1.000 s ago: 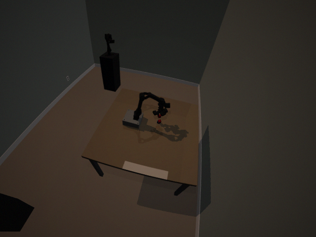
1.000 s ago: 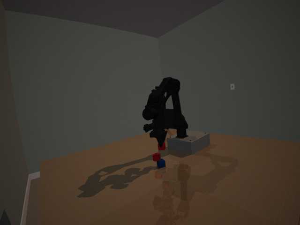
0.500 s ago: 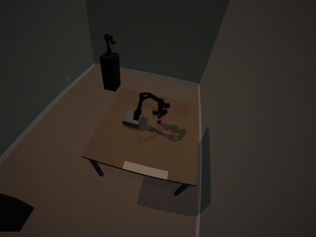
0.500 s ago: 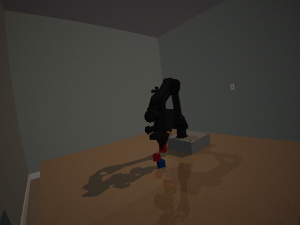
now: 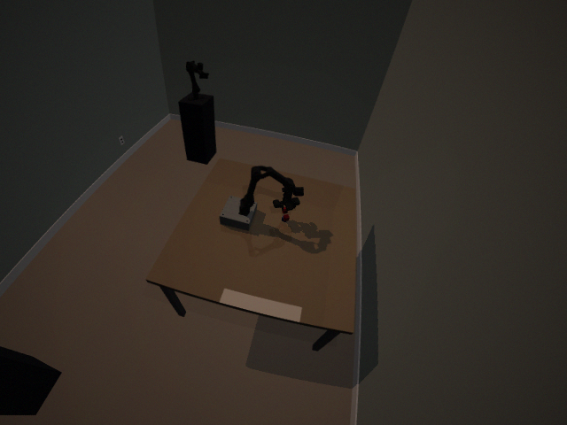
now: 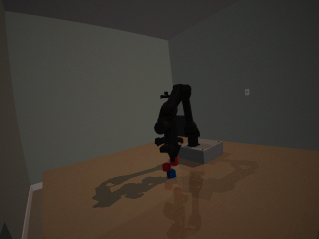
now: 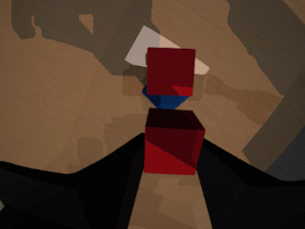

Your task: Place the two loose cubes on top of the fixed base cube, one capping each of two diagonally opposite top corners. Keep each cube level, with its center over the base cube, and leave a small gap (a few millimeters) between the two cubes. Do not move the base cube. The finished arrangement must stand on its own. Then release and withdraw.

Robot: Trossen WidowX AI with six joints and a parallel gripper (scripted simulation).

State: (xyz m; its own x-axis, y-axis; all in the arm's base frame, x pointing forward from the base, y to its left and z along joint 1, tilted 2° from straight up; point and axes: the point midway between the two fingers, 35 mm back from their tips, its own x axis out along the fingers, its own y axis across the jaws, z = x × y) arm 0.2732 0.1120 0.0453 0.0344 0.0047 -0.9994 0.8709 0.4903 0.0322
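Right now my gripper tip is 70 mm above the blue cube, 20 mm to the left of it and 10 mm short of it.
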